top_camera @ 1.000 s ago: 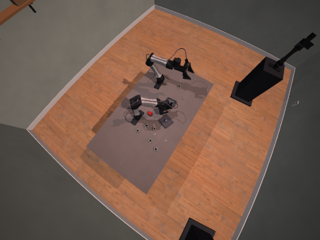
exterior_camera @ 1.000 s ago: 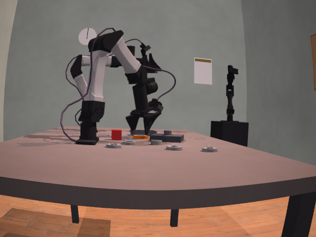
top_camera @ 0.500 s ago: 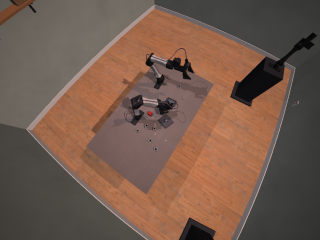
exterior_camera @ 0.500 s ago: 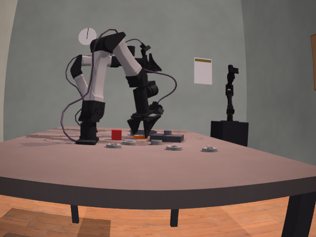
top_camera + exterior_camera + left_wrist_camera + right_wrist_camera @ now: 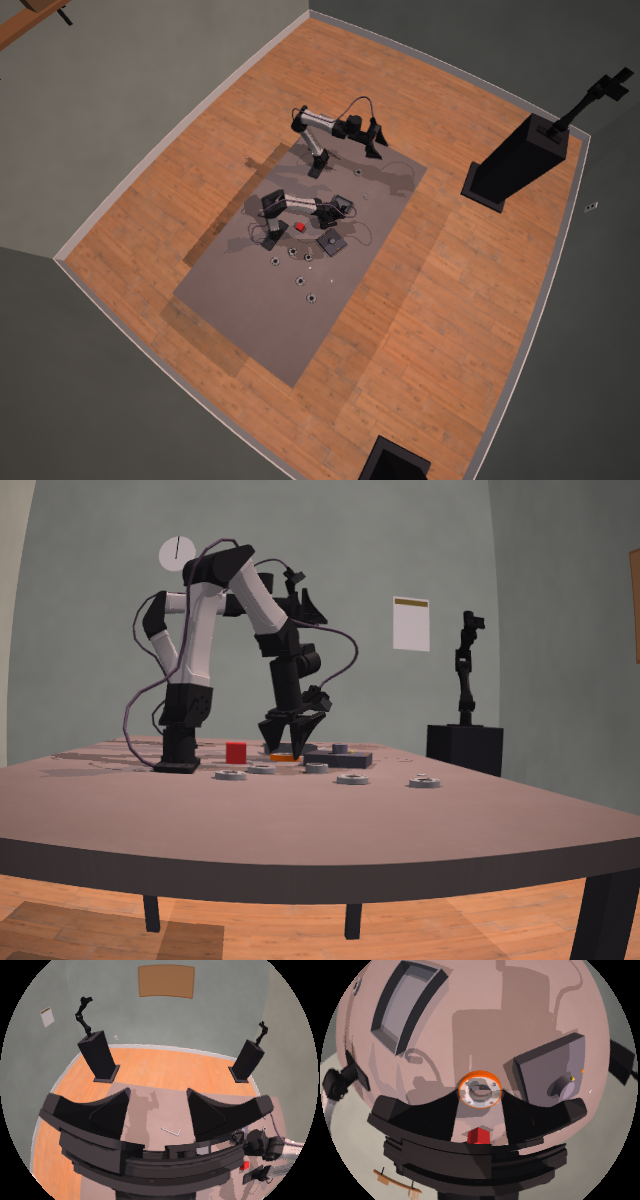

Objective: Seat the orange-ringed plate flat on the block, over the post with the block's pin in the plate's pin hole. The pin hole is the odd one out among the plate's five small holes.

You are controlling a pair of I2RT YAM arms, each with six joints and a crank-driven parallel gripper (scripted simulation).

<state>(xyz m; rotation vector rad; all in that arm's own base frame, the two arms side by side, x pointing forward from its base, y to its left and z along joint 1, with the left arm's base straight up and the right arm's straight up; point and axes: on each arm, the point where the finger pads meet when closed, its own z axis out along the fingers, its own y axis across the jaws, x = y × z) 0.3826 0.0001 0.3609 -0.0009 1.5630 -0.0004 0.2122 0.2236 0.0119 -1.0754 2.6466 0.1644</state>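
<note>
The dark block is 130 mm ahead of my right hand, 90 mm to the right of it and 10 mm above it. Round my right hand: red cube (110 mm behind, 90 mm to the right, 10 mm above); then orange-ringed plate (10 mm below); then dark tray (170 mm to the left, 40 mm ahead).
</note>
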